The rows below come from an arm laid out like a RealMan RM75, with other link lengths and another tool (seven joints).
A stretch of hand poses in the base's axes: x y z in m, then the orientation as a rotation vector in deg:
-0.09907 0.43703 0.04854 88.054 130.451 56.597
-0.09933 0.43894 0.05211 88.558 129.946 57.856
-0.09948 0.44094 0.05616 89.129 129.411 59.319
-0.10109 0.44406 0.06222 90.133 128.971 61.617
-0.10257 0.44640 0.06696 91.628 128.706 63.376
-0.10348 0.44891 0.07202 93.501 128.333 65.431
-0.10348 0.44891 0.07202 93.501 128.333 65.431
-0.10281 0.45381 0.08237 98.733 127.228 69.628
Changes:
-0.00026 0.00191 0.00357 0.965 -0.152 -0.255
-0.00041 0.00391 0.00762 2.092 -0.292 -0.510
-0.00202 0.00703 0.01368 3.959 -0.167 -0.695
-0.00350 0.00937 0.01842 5.635 0.443 -1.035
-0.00441 0.01188 0.02348 7.624 1.223 -1.492
-0.00441 0.01188 0.02348 7.624 1.223 -1.492
-0.00374 0.01678 0.03383 12.098 3.593 -2.995

